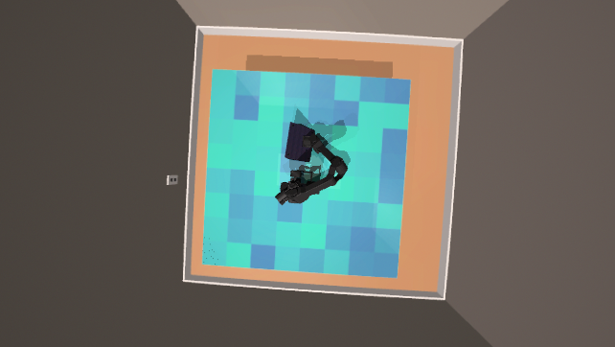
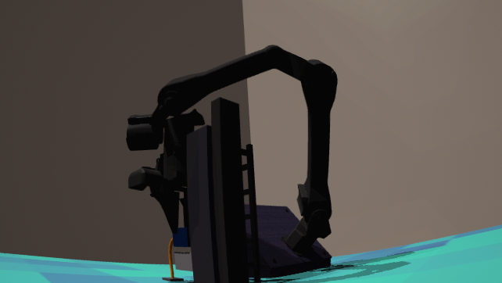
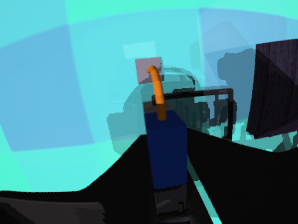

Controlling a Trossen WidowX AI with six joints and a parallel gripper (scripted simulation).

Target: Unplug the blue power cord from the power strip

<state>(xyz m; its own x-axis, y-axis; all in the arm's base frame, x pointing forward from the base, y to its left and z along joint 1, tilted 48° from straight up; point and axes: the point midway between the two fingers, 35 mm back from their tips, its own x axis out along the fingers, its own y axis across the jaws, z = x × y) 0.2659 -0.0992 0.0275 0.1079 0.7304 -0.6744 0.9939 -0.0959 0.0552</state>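
My gripper tip is 30 mm to the right of the plug.
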